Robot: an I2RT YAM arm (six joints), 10 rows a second.
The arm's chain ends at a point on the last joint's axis. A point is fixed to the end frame.
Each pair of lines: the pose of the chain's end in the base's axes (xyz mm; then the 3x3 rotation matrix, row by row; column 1 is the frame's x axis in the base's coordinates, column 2 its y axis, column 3 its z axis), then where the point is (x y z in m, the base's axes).
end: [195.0 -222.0 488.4], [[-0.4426 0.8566 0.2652], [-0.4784 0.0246 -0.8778], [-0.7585 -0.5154 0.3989]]
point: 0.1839 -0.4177 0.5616
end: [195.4 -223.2 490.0], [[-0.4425 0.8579 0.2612], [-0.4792 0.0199 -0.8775], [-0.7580 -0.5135 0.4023]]
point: 0.1835 -0.4186 0.5638
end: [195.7 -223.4 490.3], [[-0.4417 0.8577 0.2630], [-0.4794 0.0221 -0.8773], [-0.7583 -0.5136 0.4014]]
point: 0.1842 -0.4189 0.5639
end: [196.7 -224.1 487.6], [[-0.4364 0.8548 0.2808], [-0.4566 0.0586 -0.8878], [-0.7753 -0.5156 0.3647]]
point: 0.1891 -0.4226 0.5533
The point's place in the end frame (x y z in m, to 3 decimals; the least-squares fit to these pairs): 0.043 -0.052 0.198
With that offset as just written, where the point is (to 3 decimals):
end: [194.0 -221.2 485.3], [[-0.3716 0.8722 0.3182], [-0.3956 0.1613 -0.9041], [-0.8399 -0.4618 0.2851]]
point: 0.196 -0.426 0.530
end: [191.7 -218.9 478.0], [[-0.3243 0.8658 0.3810], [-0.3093 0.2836 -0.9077], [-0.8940 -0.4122 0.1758]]
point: 0.208 -0.427 0.496
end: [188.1 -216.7 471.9], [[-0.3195 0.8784 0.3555], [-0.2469 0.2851 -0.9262], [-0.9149 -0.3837 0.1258]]
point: 0.199 -0.426 0.477
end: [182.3 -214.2 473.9], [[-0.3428 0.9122 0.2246], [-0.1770 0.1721 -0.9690], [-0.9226 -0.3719 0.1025]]
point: 0.165 -0.423 0.474
